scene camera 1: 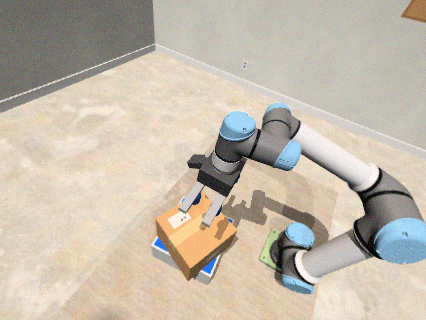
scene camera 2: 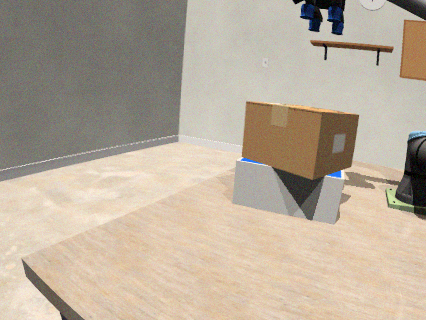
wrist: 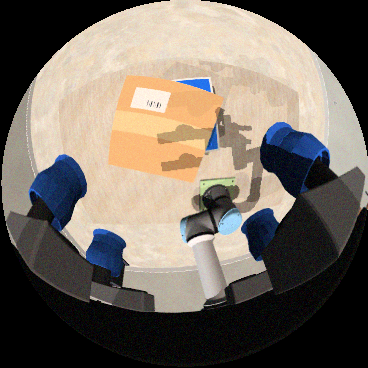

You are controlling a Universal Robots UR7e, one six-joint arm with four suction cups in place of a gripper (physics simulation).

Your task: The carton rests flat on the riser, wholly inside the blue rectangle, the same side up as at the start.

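Note:
The brown carton (scene camera 1: 200, 245) (scene camera 2: 280, 137) (wrist: 140, 150) lies flat on the grey riser (scene camera 1: 161, 255) (scene camera 2: 254, 185), turned at an angle to it. A carton corner juts out past the riser's edge in both scene views. Parts of the blue rectangle (scene camera 1: 209, 266) (scene camera 2: 336, 174) (wrist: 200, 84) show beside the carton, whose underside hides the rest. A white barcode label and a tape strip are on the carton's top. My gripper (scene camera 1: 207, 205) (scene camera 2: 322, 21) (wrist: 181, 209) is open, its four blue suction cups hanging well above the carton and touching nothing.
The riser stands on a wooden table (scene camera 2: 175, 250). The arm's green base plate (scene camera 1: 270, 250) (scene camera 2: 398, 201) (wrist: 225, 181) is on the table at the riser's right in scene camera 1. A wall shelf (scene camera 2: 352, 46) is in the background.

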